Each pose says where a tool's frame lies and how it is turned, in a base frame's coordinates. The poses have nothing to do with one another.
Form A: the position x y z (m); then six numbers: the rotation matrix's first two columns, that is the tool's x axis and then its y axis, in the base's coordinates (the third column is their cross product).
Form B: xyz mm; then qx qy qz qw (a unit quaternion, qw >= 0). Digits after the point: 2 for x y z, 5 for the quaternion.
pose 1, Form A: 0.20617 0.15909 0.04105 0.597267 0.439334 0.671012 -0.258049 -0.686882 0.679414
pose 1, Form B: 206.17 159.09 41.05 0.80328 0.05642 0.44518 0.39163
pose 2, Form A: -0.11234 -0.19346 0.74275 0.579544 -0.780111 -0.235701 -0.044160 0.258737 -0.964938
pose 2, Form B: -112.34 -193.46 742.75 -0.54893 0.37540 -0.26326 0.69889
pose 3, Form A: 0.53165 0.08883 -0.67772 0.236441 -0.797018 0.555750 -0.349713 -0.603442 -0.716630
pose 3, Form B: 531.65 88.83 -677.72 -0.75188 0.38129 -0.48621 0.23000
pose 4, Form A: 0.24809 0.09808 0.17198 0.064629 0.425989 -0.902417 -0.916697 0.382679 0.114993
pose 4, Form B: 248.09 98.08 171.98 -0.25822 0.47508 0.49192 0.68238
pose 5, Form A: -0.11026 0.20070 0.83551 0.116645 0.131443 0.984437 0.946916 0.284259 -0.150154
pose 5, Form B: -110.26 200.70 835.51 -0.48055 -0.56101 -0.35630 0.57219
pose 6, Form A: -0.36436 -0.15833 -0.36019 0.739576 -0.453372 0.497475 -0.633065 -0.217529 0.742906
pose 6, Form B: -364.36 -158.33 -360.19 0.77540 -0.35028 0.08669 0.51821
